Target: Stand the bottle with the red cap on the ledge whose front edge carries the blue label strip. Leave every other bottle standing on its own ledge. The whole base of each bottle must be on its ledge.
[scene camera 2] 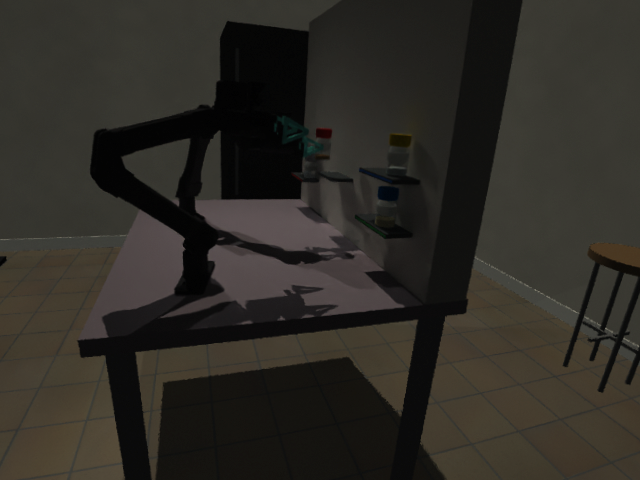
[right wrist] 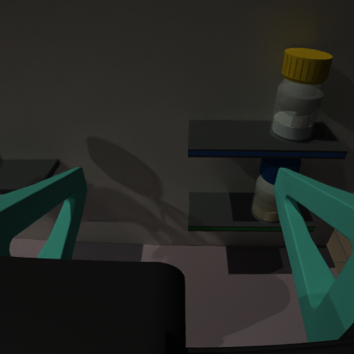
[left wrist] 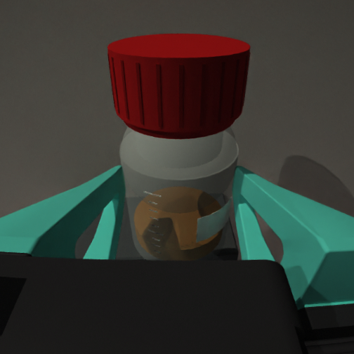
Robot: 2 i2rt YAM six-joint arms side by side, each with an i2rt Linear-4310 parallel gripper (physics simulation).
Labels:
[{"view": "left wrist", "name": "my left gripper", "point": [178, 176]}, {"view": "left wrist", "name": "red-capped bottle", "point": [178, 93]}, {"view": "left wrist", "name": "upright wall panel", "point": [67, 132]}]

